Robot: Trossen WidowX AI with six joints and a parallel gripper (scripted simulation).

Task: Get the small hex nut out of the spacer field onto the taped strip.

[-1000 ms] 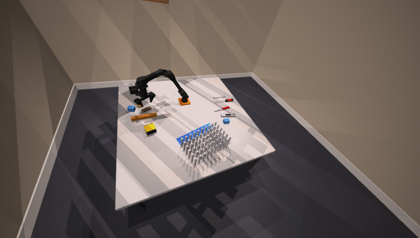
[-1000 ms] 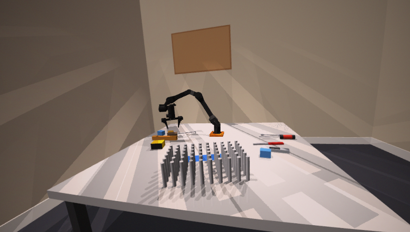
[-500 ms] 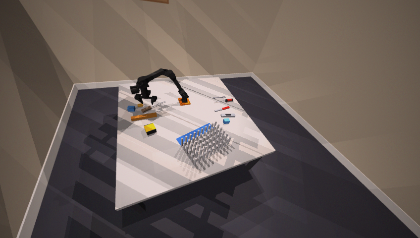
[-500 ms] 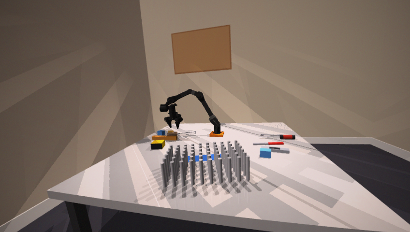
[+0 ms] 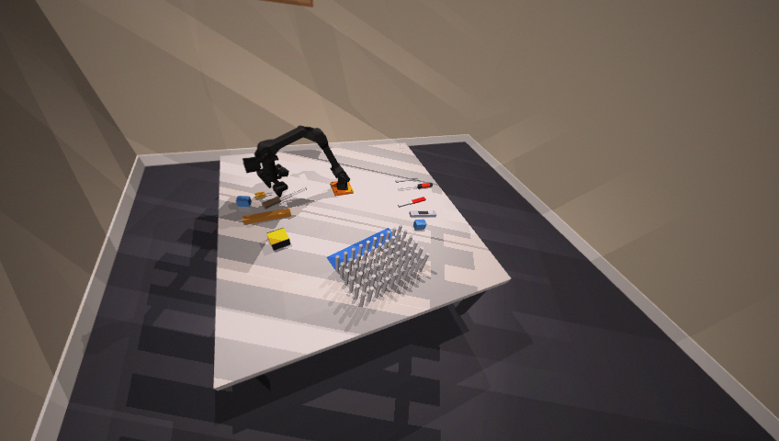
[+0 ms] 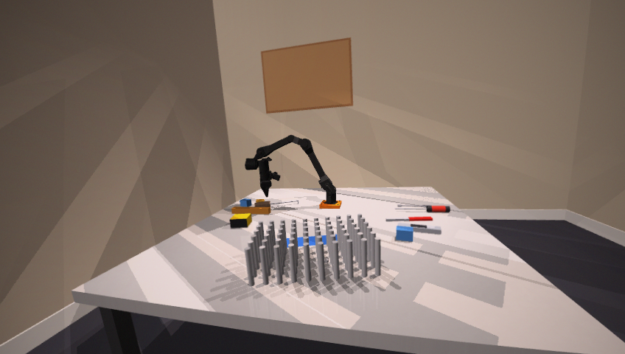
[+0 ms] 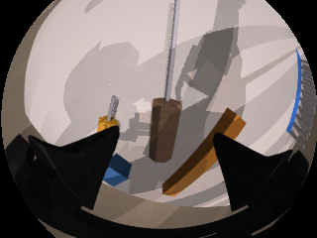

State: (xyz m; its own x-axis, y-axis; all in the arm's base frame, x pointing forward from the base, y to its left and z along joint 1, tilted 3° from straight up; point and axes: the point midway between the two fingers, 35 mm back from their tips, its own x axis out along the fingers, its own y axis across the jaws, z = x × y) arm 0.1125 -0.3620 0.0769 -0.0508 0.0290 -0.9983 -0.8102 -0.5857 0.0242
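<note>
My gripper tip is now 40 mm past the wooden-handled tool, 60 mm to the right of it and 60 mm above it. Round my gripper tip: orange bar: 110 mm ahead, 40 mm to the right, 60 mm below; black block: 270 mm ahead, 30 mm to the left, 50 mm below; short orange-handled tool: 50 mm behind, 80 mm to the right, 60 mm below.
</note>
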